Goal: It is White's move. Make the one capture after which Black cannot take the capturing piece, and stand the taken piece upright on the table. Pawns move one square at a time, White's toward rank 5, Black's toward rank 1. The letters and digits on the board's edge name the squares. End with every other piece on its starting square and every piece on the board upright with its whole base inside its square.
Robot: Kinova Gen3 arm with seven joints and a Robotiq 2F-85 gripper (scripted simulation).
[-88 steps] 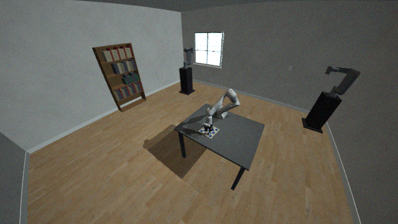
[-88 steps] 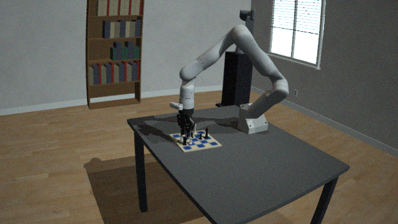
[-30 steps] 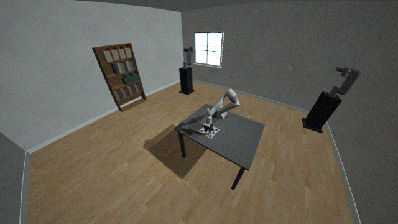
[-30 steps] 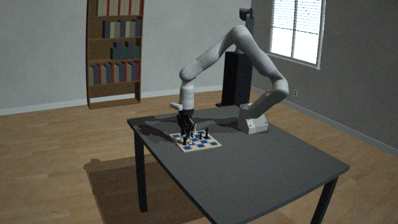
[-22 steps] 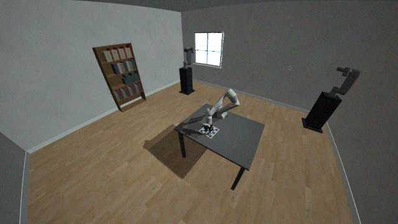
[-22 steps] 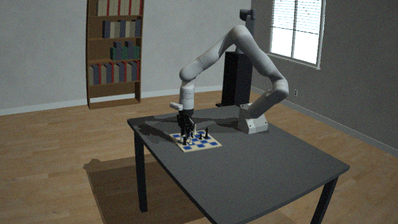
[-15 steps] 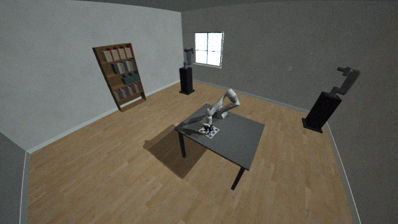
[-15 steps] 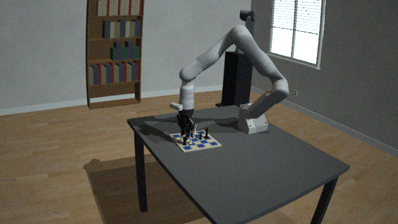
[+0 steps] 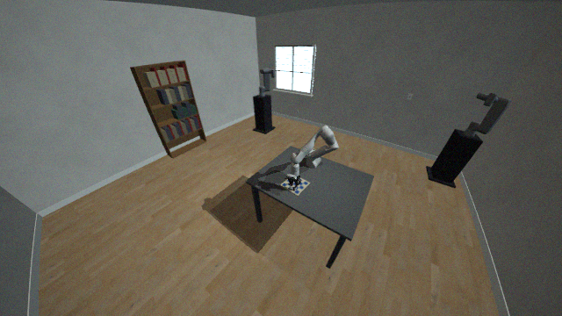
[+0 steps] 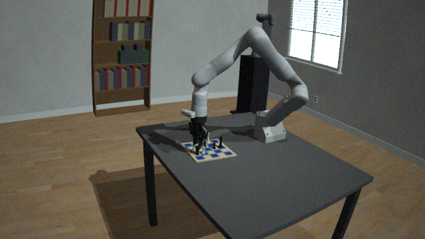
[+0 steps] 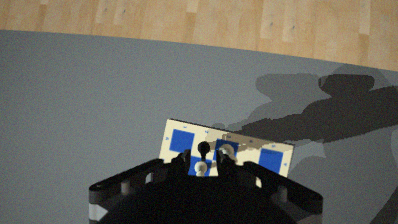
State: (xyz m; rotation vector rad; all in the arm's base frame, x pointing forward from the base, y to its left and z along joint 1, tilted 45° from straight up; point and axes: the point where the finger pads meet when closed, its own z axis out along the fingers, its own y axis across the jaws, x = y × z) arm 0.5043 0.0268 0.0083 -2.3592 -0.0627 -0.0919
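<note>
The blue-and-cream chessboard is 8 cm behind my hand, 7 cm below it and 3 cm to the right of it. Round my hand: tall white piece: 12 cm behind, 10 cm to the right, 3 cm below.
</note>
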